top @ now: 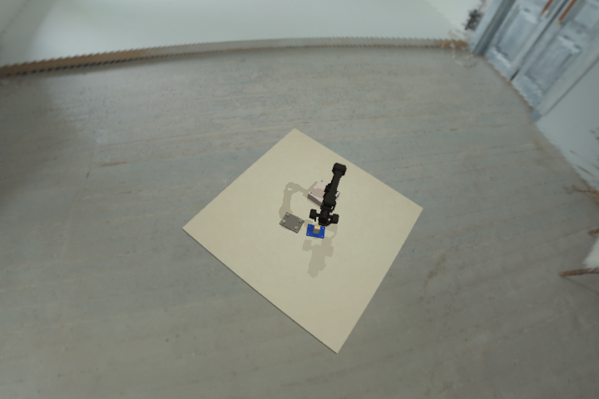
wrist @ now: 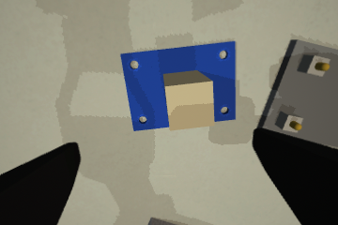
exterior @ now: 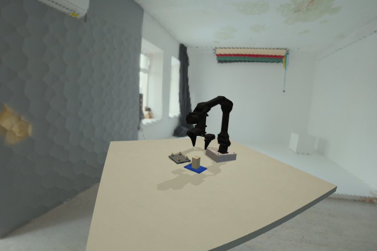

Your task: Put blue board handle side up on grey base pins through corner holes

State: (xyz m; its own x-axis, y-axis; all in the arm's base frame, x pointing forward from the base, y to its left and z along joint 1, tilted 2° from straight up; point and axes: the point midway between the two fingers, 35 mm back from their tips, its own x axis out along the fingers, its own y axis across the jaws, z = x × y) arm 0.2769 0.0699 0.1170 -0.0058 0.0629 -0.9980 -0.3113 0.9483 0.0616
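The blue board is 2 cm to the right of my gripper tip and 13 cm below it. Also, from my gripper tip: grey base 4 cm ahead, 20 cm to the right, 14 cm below.
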